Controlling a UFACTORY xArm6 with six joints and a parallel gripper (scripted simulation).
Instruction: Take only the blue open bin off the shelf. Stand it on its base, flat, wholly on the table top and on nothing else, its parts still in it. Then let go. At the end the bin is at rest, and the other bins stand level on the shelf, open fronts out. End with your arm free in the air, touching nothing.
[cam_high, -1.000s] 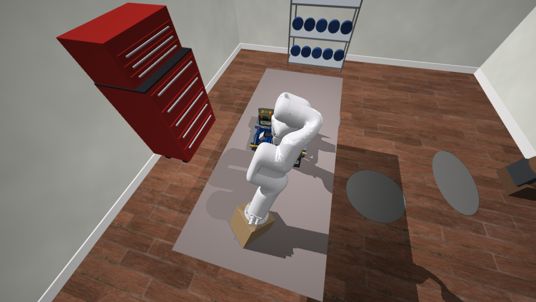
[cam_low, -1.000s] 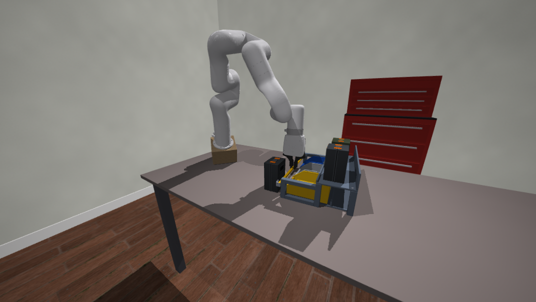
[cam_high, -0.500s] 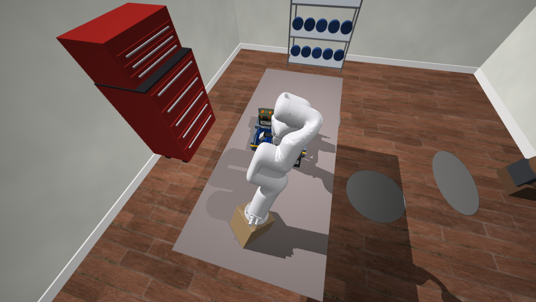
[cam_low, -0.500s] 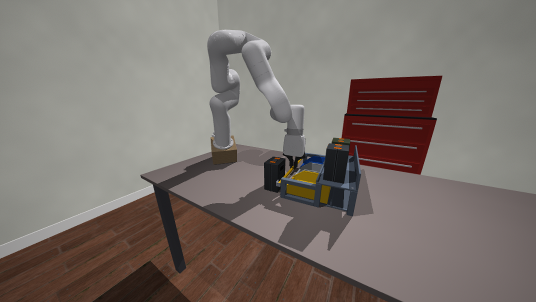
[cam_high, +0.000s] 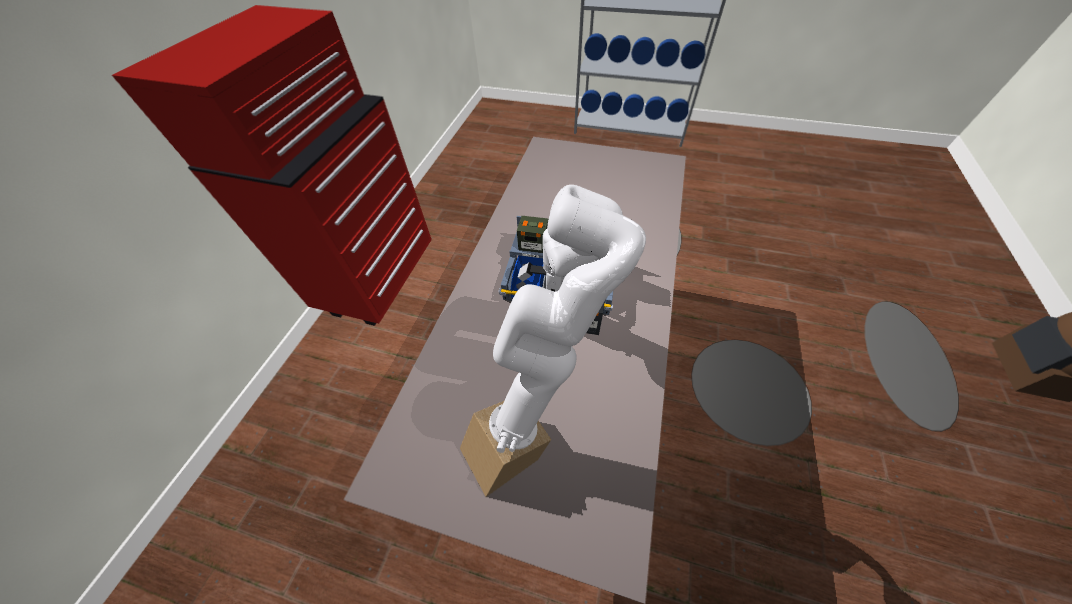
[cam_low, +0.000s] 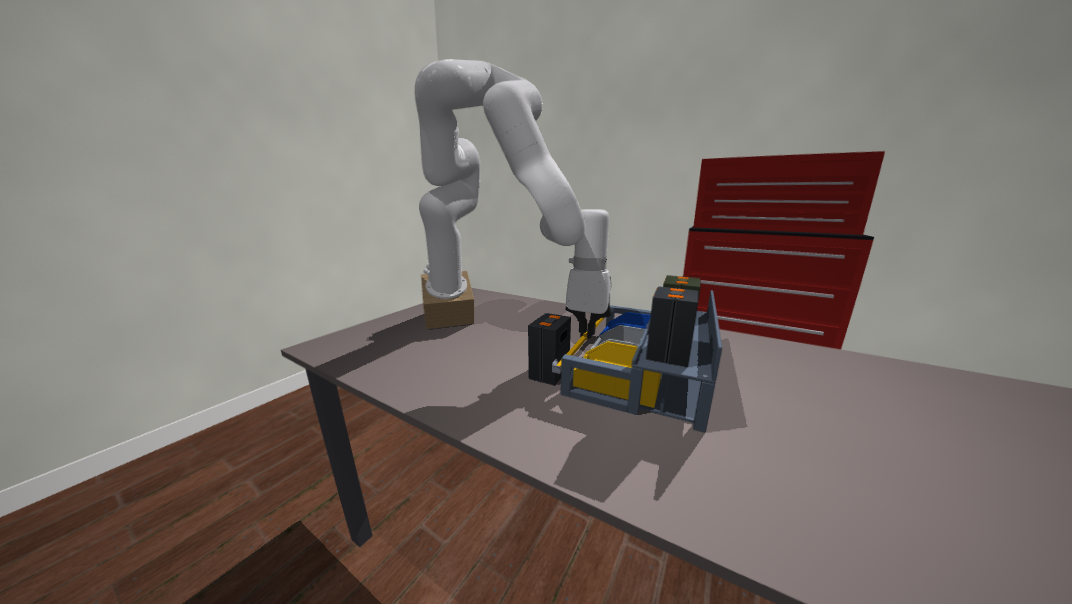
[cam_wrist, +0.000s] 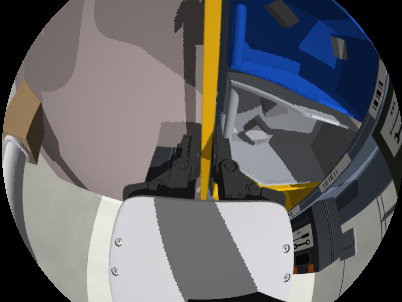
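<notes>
My hand is 100 mm short of the grey bin and 30 mm above it. From my hand the other things lie so: yellow rod: 20 mm below; then blue open bin: 120 mm to the left, 100 mm ahead, 30 mm below; then yellow bin: 110 mm to the right, 110 mm ahead, 30 mm below.
</notes>
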